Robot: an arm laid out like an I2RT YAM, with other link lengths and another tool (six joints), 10 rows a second.
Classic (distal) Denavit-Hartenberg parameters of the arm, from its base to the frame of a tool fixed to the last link. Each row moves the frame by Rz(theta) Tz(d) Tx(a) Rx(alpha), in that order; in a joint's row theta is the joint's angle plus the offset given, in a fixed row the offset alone. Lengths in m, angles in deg.
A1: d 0.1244; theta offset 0; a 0.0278; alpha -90
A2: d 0; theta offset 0; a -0.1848; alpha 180
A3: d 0; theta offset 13.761; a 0.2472; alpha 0
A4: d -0.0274; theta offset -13.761; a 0.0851; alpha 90
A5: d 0.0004; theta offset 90; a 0; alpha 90
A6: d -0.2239; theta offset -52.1; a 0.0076; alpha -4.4
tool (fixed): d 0.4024; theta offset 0; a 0; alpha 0
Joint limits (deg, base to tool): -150..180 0..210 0..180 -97..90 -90..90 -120..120
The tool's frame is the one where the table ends.
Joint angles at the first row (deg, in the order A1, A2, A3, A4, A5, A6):
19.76 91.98 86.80 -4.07 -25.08 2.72
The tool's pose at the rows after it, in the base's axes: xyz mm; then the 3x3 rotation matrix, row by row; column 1 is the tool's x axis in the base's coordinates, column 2 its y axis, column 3 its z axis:
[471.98 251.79 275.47], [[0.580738 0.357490 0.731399], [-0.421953 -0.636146 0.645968], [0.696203 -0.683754 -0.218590]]
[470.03 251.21 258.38], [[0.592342 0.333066 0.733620], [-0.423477 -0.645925 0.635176], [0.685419 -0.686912 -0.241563]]
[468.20 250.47 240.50], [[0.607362 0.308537 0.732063], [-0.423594 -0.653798 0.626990], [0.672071 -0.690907 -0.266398]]
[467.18 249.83 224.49], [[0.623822 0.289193 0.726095], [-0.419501 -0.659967 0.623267], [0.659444 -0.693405 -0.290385]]
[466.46 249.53 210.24], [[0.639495 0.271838 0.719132], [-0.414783 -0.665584 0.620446], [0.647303 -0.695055 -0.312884]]
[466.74 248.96 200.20], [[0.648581 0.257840 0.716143], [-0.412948 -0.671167 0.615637], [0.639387 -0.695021 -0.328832]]
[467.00 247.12 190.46], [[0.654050 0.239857 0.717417], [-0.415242 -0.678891 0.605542], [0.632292 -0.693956 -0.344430]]
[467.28 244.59 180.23], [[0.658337 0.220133 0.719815], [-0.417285 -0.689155 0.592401], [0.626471 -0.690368 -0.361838]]
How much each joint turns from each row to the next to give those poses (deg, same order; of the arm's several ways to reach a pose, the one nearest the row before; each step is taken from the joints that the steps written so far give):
0.36 -0.48 -2.61 0.93 0.92 0.16
0.34 -0.55 -3.09 1.18 1.01 0.26
0.19 -0.25 -2.82 1.08 0.64 0.33
0.00 0.25 -1.93 0.67 0.09 0.13
0.00 0.49 -1.37 0.42 0.02 0.09
0.00 0.56 -0.75 0.31 0.21 0.05
0.01 0.38 -0.91 0.36 0.61 0.12
-0.01 0.38 -0.93 0.26 0.78 0.00

